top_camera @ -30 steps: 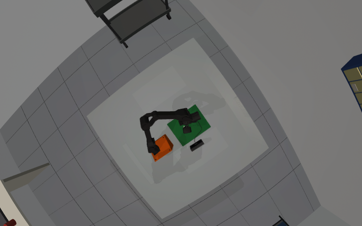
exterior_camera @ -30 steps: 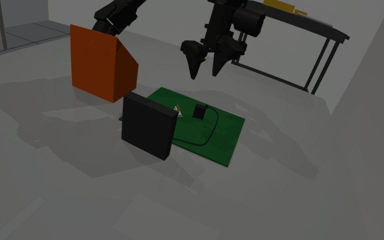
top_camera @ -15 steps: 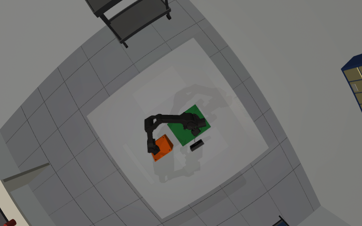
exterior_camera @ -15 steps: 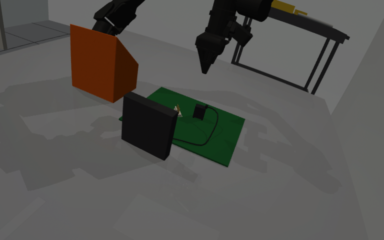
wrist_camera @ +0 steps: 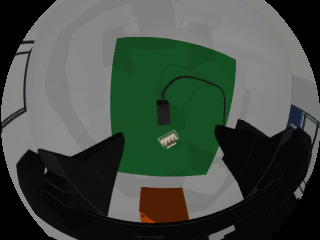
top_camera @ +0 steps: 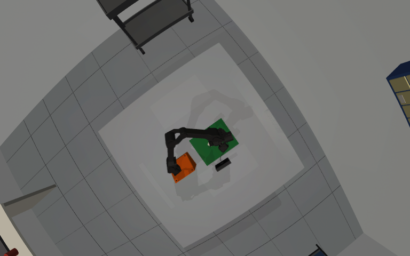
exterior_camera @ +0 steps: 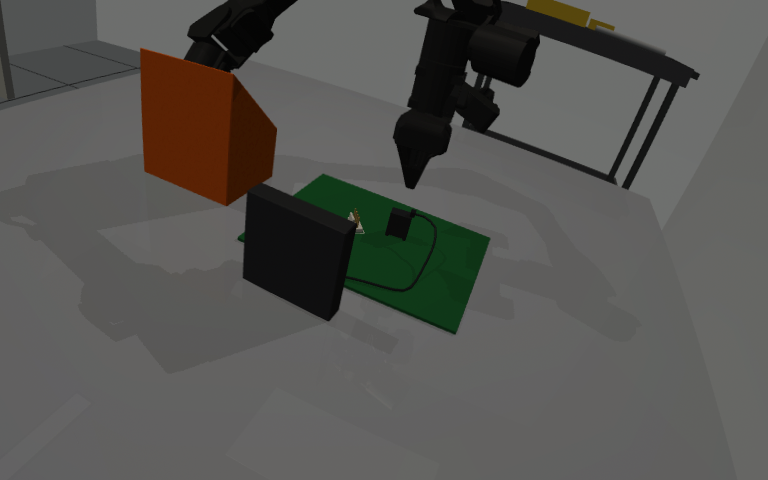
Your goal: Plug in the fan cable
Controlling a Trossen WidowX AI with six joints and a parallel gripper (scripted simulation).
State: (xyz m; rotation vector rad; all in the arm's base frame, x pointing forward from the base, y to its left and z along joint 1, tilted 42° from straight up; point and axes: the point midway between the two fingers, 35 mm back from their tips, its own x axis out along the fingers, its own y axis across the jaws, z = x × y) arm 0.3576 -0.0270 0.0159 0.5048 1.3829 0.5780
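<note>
Now: gripper tip 80 mm above the black plug. Also, from my gripper tip: green board 30 mm behind, 20 mm to the right, 120 mm below; black square fan 80 mm behind, 180 mm to the right, 50 mm below; white four-pin header 60 mm behind, 10 mm to the right, 110 mm below.
</note>
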